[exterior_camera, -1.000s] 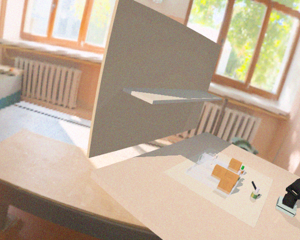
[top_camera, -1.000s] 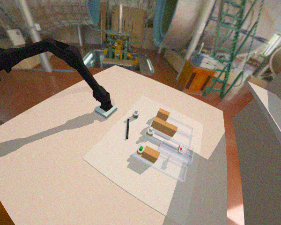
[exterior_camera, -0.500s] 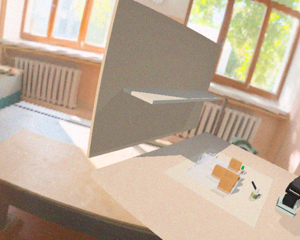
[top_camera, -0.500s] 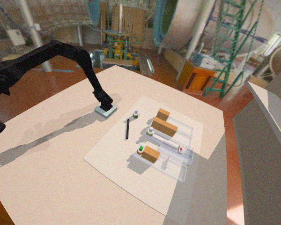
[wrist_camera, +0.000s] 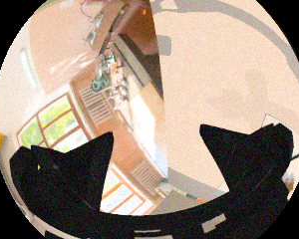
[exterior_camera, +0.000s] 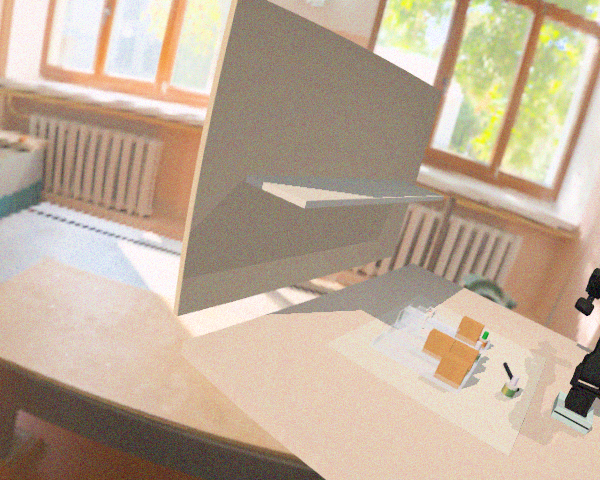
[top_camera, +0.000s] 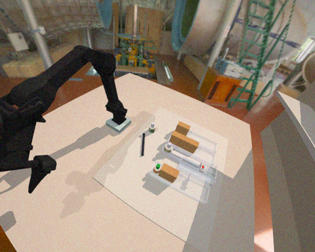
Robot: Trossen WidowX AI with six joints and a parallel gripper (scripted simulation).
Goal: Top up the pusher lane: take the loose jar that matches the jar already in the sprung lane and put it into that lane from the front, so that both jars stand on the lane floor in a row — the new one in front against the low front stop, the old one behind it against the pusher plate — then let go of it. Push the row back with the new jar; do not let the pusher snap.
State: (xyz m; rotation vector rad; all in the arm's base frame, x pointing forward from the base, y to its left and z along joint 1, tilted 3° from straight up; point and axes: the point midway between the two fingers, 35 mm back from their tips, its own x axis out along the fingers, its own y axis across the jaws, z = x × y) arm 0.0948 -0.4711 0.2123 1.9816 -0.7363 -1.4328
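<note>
The thin black stick is 10 cm ahead of my gripper tip, 47 cm to the left of it and 20 cm below it. From my gripper tip the other things lie so: shelf 73 cm ahead, 53 cm to the left, 16 cm above; then red mark 41 cm ahead, 49 cm to the left, 14 cm below.
</note>
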